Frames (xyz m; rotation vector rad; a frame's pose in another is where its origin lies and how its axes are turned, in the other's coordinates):
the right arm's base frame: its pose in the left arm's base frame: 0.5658 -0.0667 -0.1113 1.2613 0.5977 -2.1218
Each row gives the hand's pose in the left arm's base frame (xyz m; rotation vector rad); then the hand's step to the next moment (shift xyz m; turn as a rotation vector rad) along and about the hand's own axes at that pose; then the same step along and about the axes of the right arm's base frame.
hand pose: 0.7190 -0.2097 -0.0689 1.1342 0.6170 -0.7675
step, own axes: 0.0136 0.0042 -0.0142 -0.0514 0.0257 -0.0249
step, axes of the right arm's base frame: 0.0042 0.0001 -0.0197 -0.0473 -0.0410 0.0018
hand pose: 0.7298 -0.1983 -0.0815 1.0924 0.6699 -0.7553
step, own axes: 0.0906 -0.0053 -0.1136 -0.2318 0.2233 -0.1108
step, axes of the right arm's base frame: 0.0625 -0.0298 -0.1279 -0.3034 -0.1494 -0.0383
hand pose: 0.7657 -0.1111 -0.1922 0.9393 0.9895 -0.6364
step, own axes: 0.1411 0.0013 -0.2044 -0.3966 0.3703 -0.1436
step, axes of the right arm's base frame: 0.1179 -0.1286 -0.1768 -0.5164 -0.2164 -0.0391
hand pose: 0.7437 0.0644 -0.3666 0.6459 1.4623 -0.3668
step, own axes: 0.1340 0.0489 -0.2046 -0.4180 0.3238 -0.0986
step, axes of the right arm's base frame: 0.1043 -0.2055 -0.0955 -0.5119 -0.1650 0.0054
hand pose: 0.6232 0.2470 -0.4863 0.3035 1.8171 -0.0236
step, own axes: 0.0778 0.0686 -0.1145 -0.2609 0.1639 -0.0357
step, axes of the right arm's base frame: 0.0454 -0.1473 -0.0103 -0.3038 -0.0610 0.0142
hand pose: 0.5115 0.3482 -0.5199 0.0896 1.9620 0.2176
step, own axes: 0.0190 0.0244 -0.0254 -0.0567 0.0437 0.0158
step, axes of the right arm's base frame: 0.0082 -0.0391 0.0030 -0.0702 -0.0057 -0.0202
